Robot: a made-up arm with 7 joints.
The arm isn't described. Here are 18 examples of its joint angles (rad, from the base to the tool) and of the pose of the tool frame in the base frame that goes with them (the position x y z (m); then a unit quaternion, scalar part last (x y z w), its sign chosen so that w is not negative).
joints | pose
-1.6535 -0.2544 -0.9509 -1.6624 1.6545 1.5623 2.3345 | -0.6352 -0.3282 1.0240 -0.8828 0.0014 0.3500 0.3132
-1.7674 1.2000 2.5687 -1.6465 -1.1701 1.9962 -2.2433 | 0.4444 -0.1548 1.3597 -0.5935 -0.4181 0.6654 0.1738
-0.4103 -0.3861 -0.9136 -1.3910 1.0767 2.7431 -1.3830 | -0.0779 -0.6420 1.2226 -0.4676 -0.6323 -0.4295 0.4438
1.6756 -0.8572 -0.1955 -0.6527 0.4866 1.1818 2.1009 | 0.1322 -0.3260 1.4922 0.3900 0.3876 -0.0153 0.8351
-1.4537 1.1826 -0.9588 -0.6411 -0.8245 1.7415 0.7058 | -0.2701 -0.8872 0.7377 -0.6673 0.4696 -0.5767 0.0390
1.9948 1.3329 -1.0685 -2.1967 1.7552 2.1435 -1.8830 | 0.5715 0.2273 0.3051 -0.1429 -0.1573 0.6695 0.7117
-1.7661 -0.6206 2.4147 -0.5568 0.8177 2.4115 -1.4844 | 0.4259 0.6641 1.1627 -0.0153 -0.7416 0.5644 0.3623
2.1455 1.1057 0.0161 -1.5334 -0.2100 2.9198 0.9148 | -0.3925 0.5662 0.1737 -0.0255 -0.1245 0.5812 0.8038
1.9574 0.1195 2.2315 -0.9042 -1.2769 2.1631 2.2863 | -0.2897 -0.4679 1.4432 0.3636 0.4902 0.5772 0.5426
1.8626 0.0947 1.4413 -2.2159 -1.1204 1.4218 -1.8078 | -0.6536 -0.1142 0.5880 0.4199 0.2099 -0.3312 0.8185
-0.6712 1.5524 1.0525 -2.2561 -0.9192 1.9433 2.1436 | 0.3178 0.5220 0.2673 -0.3217 0.4902 -0.3657 0.7229
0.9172 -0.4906 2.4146 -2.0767 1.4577 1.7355 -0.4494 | -0.6942 -0.1779 0.3934 -0.2345 0.2930 0.9221 0.0939
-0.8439 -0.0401 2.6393 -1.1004 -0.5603 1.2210 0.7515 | -0.1406 0.6837 1.1911 -0.1988 -0.3074 0.2633 0.8926
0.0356 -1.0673 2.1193 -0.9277 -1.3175 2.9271 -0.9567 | -0.8308 0.4056 0.6919 0.1459 0.7402 -0.2075 0.6228
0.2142 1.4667 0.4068 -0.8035 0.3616 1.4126 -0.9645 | 0.6940 0.3434 0.2417 0.2955 0.2118 0.5193 0.7734
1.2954 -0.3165 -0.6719 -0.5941 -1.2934 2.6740 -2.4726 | 0.2095 -0.1059 1.5472 0.9360 0.1281 -0.3255 0.0398
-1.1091 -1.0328 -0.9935 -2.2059 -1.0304 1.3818 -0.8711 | -0.4405 -0.4309 0.8737 -0.1263 0.2403 -0.5075 0.8178
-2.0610 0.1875 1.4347 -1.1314 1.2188 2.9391 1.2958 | 0.4533 -0.5336 1.2372 0.7538 -0.2274 -0.6059 0.1139
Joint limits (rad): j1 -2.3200..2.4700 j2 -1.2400..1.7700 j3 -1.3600..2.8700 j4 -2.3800..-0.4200 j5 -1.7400..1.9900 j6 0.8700..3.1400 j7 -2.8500..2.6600
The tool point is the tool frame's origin. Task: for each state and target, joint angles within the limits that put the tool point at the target. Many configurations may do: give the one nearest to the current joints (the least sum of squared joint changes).
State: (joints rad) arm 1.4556 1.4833 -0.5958 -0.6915 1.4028 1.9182 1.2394
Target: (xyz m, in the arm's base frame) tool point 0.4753 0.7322 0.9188
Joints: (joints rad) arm 1.2460 1.0224 -0.7196 -0.4200 1.3995 1.8772 1.1996
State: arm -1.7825 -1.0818 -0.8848 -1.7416 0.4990 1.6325 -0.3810
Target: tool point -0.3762 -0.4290 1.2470
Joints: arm -1.3443 -0.4579 -0.6868 -1.4743 0.5222 1.8300 -0.2940
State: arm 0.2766 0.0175 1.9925 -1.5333 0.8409 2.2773 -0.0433
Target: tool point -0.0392 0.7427 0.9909
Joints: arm -0.0832 0.3872 1.8419 -1.6762 0.8402 2.2044 -0.1425
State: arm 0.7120 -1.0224 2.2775 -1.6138 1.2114 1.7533 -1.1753
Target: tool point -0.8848 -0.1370 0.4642
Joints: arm 0.6737 -1.0749 2.3560 -1.1814 1.2387 1.8926 -1.1385
